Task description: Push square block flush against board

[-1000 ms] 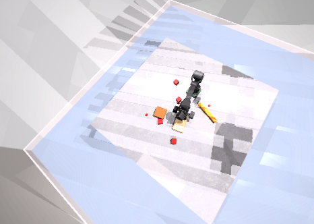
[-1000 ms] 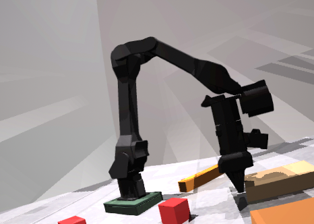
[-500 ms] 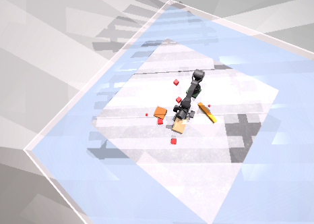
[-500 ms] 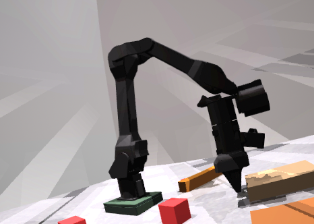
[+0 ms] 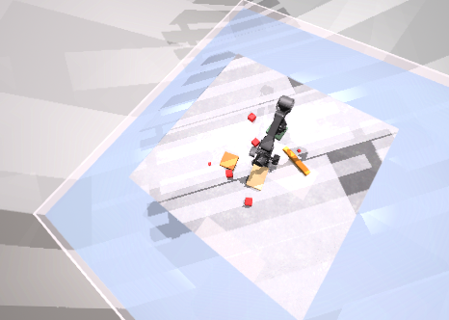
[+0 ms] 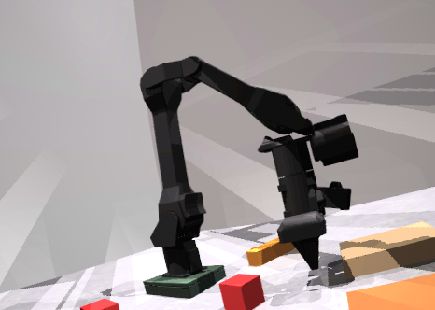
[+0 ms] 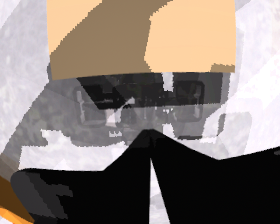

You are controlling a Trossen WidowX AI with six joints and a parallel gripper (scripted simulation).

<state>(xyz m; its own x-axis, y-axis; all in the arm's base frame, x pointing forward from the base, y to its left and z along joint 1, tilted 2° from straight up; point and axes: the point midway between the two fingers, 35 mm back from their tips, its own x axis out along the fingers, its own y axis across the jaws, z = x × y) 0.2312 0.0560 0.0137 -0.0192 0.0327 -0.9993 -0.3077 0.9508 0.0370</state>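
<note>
Right now my gripper tip is 17 cm to the left of the orange square block, 15 cm short of it and 1 cm below it. From my gripper tip the other things lie so: pale tan block 11 cm ahead, 4 cm to the left, 1 cm above; then long yellow-orange bar 16 cm to the left, 12 cm behind, 1 cm above.
</note>
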